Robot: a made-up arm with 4 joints.
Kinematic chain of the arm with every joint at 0, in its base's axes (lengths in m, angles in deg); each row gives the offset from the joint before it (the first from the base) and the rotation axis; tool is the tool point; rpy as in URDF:
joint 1: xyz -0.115 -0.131 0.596 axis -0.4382 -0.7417 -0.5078
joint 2: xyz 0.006 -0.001 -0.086 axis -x
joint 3: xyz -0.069 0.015 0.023 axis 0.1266 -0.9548 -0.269
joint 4: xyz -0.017 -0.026 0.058 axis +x
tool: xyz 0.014 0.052 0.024 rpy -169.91 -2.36 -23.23
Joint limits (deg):
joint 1: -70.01..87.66
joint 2: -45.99..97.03
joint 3: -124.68..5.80
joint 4: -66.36..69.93
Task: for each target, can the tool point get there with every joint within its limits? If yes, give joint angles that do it. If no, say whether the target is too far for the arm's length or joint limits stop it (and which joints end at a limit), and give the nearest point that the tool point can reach.
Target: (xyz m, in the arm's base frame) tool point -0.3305 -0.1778 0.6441
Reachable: no: joint limits stop it (at a limit: joint 1, joint 2, joint 3) | nearest point -0.2833 -0.1097 0.6068 | short by 0.091 m
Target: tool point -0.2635 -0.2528 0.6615
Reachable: no: joint limits stop it (at a limit: joint 3, joint 4) | nearest point -0.2014 -0.2144 0.6112 | short by 0.089 m
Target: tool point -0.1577 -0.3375 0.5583
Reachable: no: joint limits stop it (at a limit: joint 2, joint 3, joint 4) | nearest point -0.1385 -0.2634 0.5769 | short by 0.079 m
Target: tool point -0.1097 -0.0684 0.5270
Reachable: yes | joints 15.26 4.50 -93.75 -18.74
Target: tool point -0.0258 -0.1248 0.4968
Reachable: yes | joints 31.86 19.79 -114.85 49.06
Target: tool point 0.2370 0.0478 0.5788
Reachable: no: too far | nearest point 0.0259 -0.1064 0.5331 | short by 0.265 m
